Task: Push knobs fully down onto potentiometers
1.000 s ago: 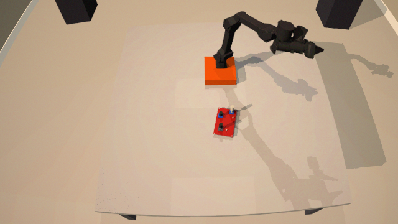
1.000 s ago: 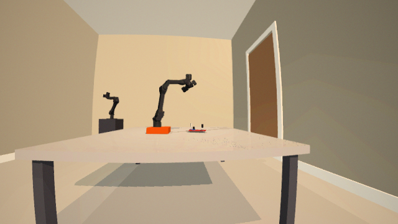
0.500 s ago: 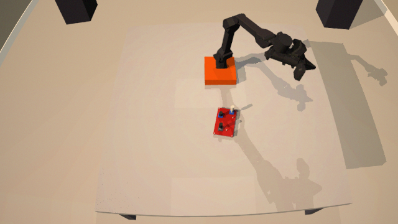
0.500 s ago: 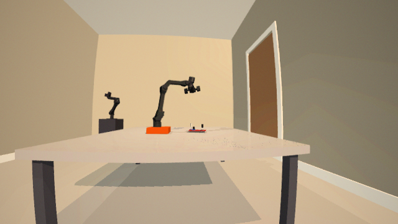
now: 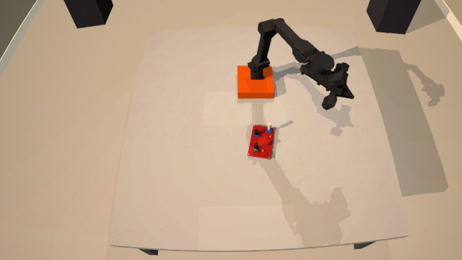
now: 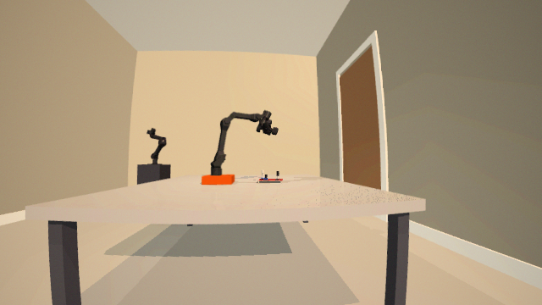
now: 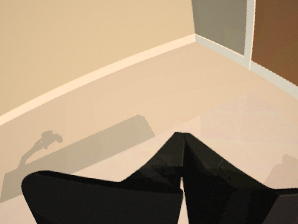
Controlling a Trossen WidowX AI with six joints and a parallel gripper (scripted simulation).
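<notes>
My gripper tip is 8 cm past the blue potentiometer, 29 cm to the left of it and 33 cm above it. Round my gripper tip: grey potentiometer 2 cm ahead, 35 cm to the right, 33 cm below; black knob 2 cm ahead, 35 cm to the right, 32 cm below.
</notes>
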